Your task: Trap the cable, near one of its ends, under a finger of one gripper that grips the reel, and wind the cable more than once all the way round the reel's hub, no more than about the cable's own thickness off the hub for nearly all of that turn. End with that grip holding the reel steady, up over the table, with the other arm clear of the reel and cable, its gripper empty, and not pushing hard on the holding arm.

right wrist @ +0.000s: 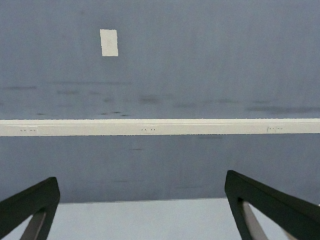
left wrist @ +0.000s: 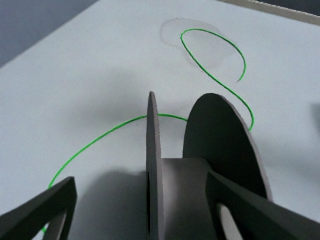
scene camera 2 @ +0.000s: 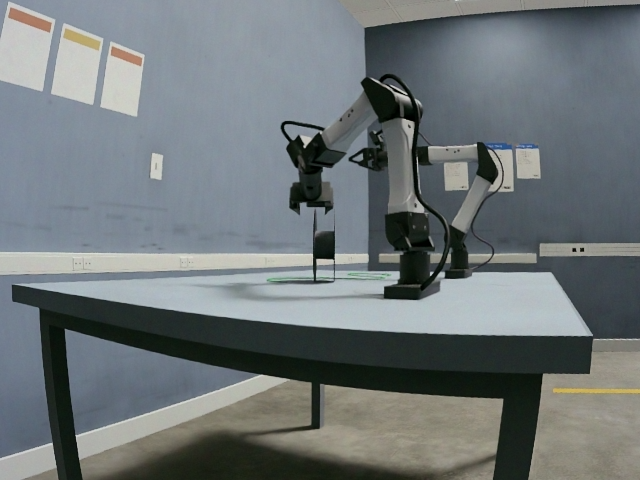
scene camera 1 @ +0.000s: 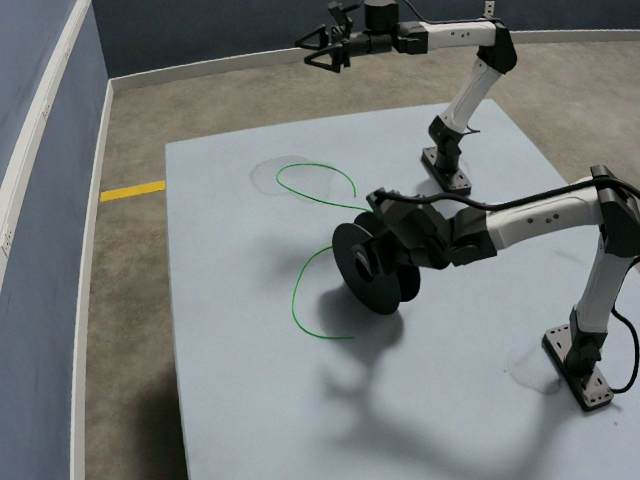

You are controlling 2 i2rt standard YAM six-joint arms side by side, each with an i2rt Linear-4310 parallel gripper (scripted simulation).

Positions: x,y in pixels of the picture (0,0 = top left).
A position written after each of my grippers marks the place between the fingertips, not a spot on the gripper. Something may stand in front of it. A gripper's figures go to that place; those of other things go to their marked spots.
Labels:
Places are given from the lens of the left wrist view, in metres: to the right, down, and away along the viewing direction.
my left gripper (left wrist: 143,183): -0.01, 0.03, 0.10
black reel (left wrist: 216,138): 0.05, 0.01, 0.16

